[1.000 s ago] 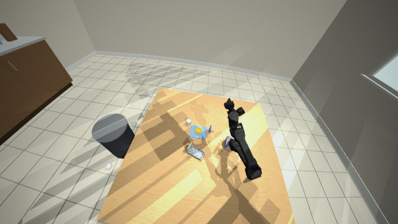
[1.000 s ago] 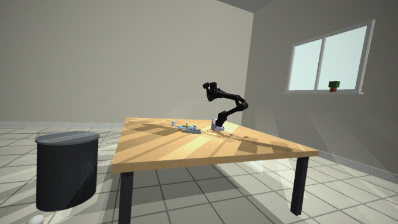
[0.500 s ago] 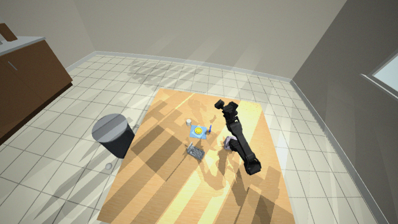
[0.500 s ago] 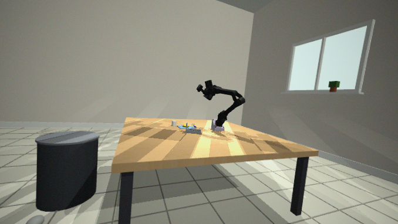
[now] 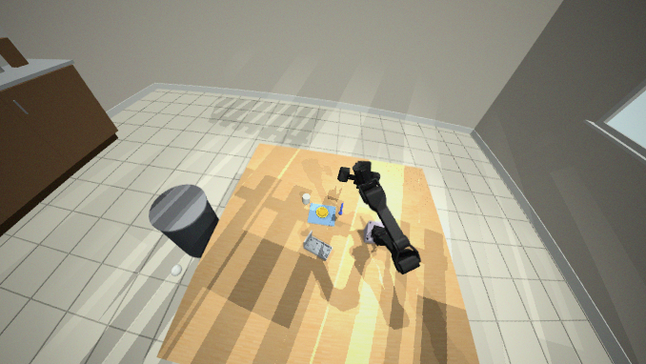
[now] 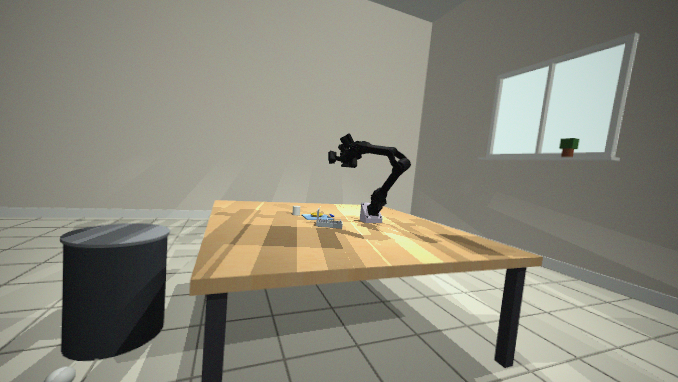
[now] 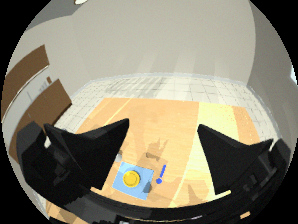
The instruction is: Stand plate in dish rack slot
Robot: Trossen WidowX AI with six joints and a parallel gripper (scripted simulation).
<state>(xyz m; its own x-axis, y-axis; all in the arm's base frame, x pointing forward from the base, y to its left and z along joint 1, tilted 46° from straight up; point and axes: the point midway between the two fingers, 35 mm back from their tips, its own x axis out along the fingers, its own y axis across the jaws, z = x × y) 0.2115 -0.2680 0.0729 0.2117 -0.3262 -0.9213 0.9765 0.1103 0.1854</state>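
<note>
The yellow plate lies 29 cm below my gripper tip, 11 cm ahead of it and 8 cm to the left of it. The rest, counted from my gripper tip: white cup 29 cm below, 22 cm ahead, 2 cm to the left; then light blue cloth 31 cm below, 11 cm ahead, 9 cm to the left; then blue spoon 31 cm below, 3 cm to the left.
</note>
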